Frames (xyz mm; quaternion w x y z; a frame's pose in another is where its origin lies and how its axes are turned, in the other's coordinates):
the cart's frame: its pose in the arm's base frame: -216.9 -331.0 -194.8 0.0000 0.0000 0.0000 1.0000
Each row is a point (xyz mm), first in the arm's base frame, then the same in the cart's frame.
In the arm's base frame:
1: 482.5 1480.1 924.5
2: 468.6 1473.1 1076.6
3: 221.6 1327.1 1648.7
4: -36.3 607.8 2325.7
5: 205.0 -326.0 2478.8
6: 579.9 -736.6 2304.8
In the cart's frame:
1: -699.4 -1811.1 1119.3
2: -685.5 -1804.1 1271.4
3: -438.5 -1658.1 1843.5
4: -180.6 -938.8 2520.5
5: -421.9 -5.0 2673.6
6: -796.8 405.6 2499.6

